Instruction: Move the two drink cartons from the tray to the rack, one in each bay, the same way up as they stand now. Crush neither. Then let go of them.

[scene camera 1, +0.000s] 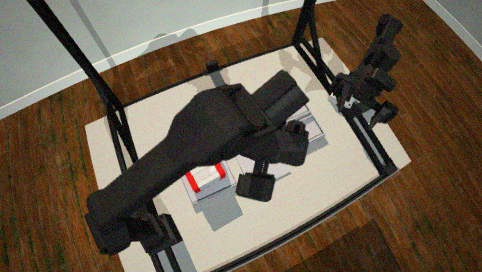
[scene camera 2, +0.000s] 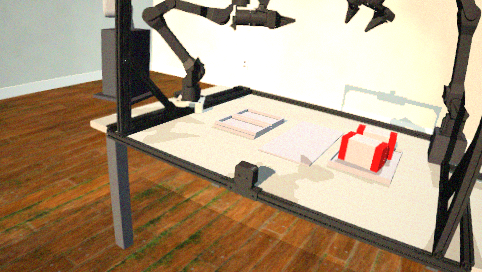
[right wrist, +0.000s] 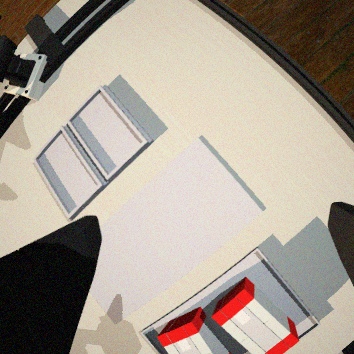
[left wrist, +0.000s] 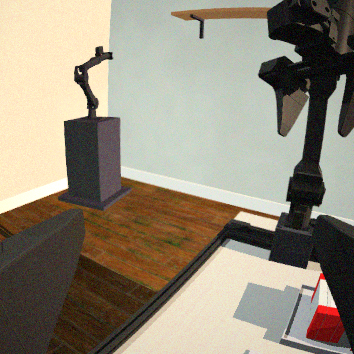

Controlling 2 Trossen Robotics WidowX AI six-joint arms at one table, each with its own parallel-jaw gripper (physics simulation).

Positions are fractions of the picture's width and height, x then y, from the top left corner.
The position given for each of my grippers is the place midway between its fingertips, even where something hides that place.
Observation:
My left gripper (scene camera 1: 0.74,0.45) is open, holding nothing. My right gripper (scene camera 1: 0.57,0.57) is open and holds nothing. Also in view: a flat pale mat (scene camera 2: 0.63,0.53) and a grey tray (scene camera 2: 0.80,0.64).
My left gripper also shows in the left wrist view (left wrist: 0.57,0.64). My right gripper also shows in the right wrist view (right wrist: 0.62,0.63) and in the left wrist view (left wrist: 0.87,0.38). The flat pale mat is seen too in the right wrist view (right wrist: 0.55,0.58).

